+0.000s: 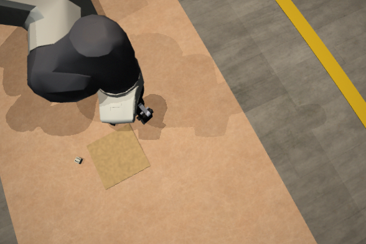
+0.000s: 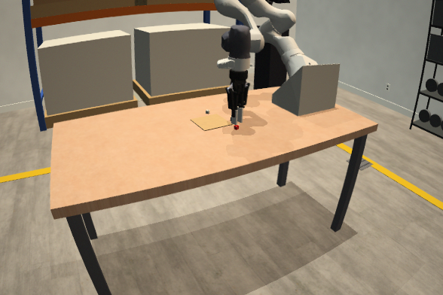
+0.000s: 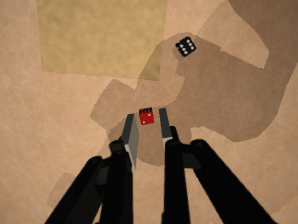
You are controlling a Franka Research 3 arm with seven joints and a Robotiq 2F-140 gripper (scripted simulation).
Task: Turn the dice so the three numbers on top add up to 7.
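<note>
The red die lies 5 cm below my hand. Round my hand: black die (3 cm behind, 8 cm to the right, 5 cm below); then tan mat (6 cm ahead, 12 cm to the right, 6 cm below); then white die (2 cm ahead, 22 cm to the right, 5 cm below).
</note>
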